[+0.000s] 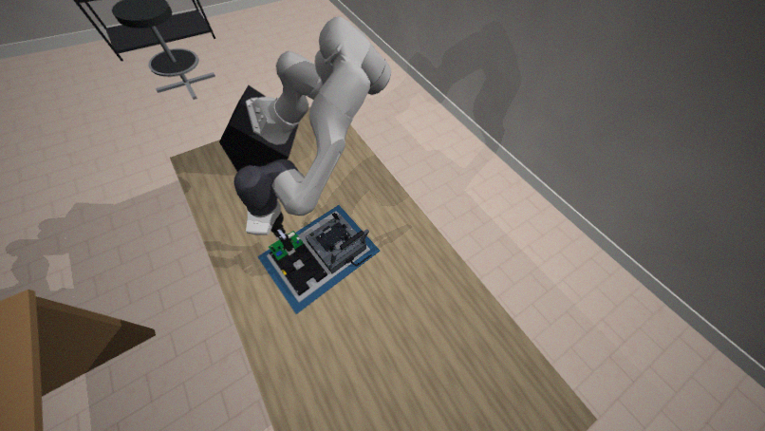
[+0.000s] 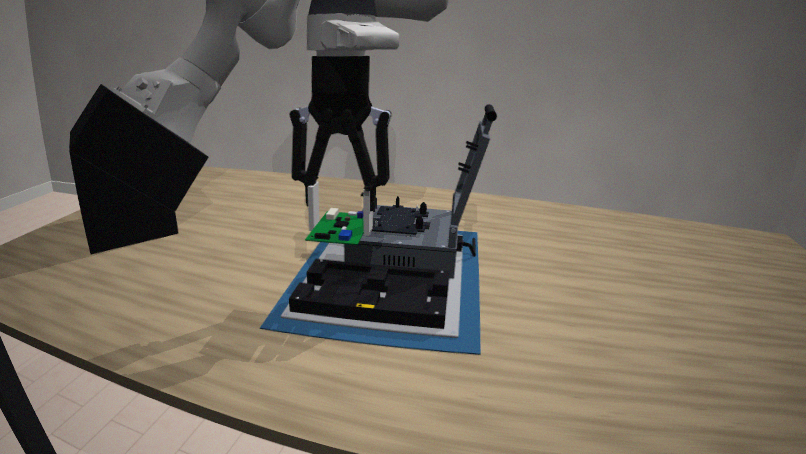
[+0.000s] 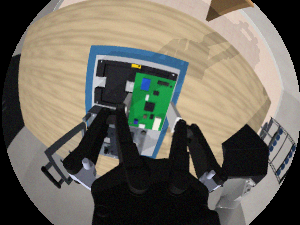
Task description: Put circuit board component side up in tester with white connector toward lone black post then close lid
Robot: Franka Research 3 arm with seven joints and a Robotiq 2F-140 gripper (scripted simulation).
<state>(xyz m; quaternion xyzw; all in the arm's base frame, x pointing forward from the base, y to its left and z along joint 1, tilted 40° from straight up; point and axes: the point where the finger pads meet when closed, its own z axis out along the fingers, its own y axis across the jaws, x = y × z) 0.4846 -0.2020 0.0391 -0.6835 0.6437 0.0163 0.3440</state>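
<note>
The green circuit board lies 20 mm below my hand. Also, from my hand: tester lid 150 mm ahead, 200 mm to the left, 40 mm above.
</note>
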